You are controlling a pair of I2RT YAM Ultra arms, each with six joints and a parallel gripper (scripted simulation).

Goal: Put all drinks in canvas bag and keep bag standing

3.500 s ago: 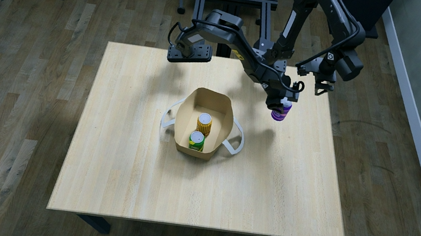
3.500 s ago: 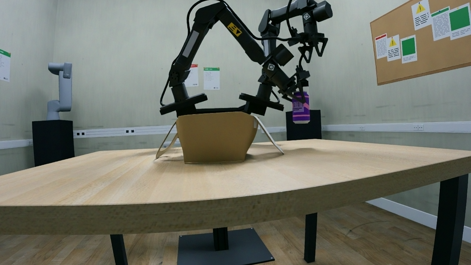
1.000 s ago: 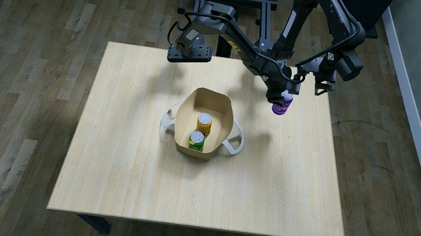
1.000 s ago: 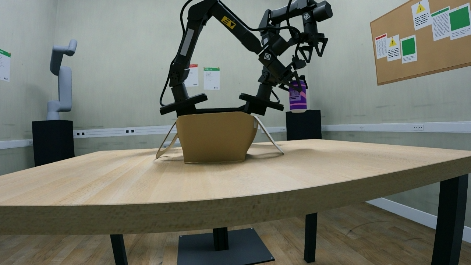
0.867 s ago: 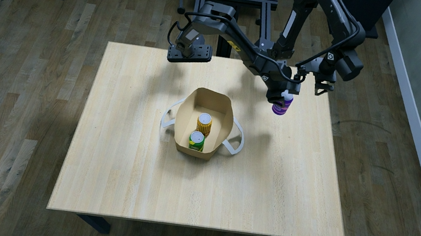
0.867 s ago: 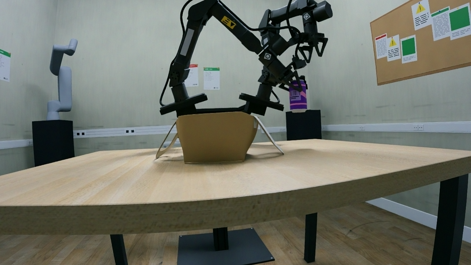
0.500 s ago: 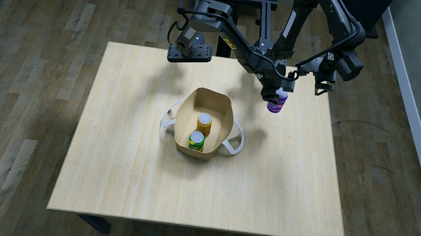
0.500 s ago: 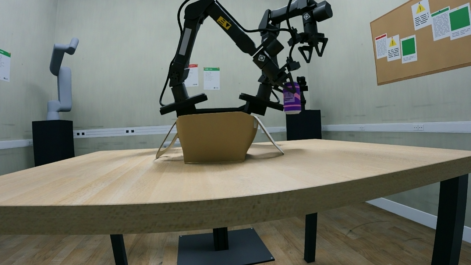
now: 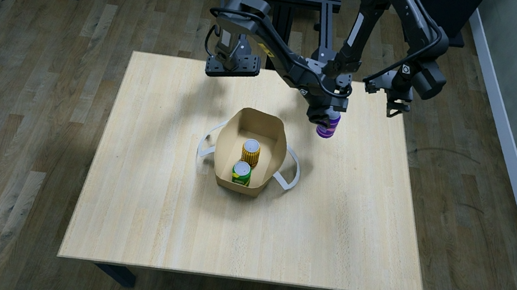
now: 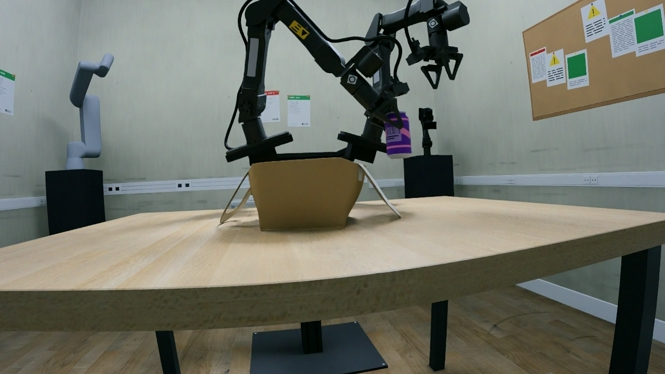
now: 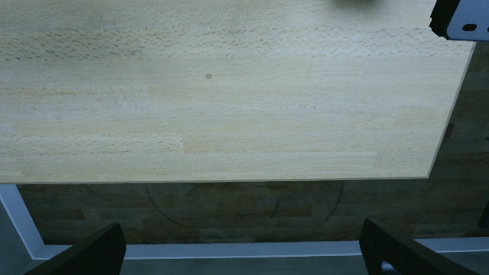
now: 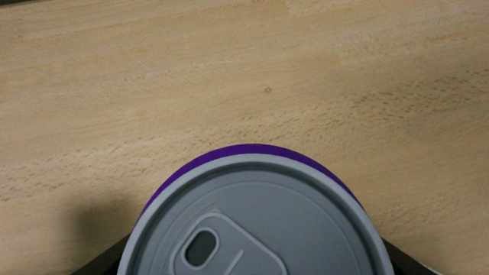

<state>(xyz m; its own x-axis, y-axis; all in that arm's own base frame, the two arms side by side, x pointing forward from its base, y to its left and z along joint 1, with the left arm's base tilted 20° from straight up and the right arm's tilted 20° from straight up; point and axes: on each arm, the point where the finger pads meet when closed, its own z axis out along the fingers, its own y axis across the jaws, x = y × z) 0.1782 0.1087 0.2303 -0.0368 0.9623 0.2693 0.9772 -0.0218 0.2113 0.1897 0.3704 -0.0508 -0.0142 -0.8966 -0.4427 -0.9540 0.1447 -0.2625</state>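
Note:
Right now the striped can is 260 mm to the right of my right hand, 150 mm below it and 80 mm ahead of it. From my right hand the other things lie so: purple can 20 mm below; green can 290 mm to the right, 170 mm ahead, 150 mm below.

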